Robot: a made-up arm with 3 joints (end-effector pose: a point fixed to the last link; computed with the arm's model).
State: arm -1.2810 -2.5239 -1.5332
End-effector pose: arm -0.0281 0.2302 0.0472 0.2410 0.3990 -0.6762 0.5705
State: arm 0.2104 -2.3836 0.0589
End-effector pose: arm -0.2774 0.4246 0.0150 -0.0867 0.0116 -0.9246 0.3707
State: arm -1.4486 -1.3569 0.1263
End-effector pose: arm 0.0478 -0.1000 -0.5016 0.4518 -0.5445 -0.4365 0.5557
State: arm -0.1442 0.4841 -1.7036
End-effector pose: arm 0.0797 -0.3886 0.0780 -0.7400 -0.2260 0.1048 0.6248
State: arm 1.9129 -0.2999 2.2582
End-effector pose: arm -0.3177 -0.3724 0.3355 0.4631 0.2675 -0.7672 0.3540
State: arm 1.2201 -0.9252 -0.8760
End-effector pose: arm -0.0980 -0.2642 0.4189 -0.5426 0.6194 -0.1138 0.5558
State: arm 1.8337 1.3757 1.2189
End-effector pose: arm -0.4732 -0.3131 -0.4028 0.6822 0.7239 -0.0343 0.0969
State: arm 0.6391 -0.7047 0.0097
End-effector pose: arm -0.3873 -0.4624 0.2333 -0.1041 0.2932 -0.3291 0.8916
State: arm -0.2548 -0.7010 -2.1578
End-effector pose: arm -0.1422 -0.1687 -0.0425 -0.8005 0.2438 -0.2660 0.4784
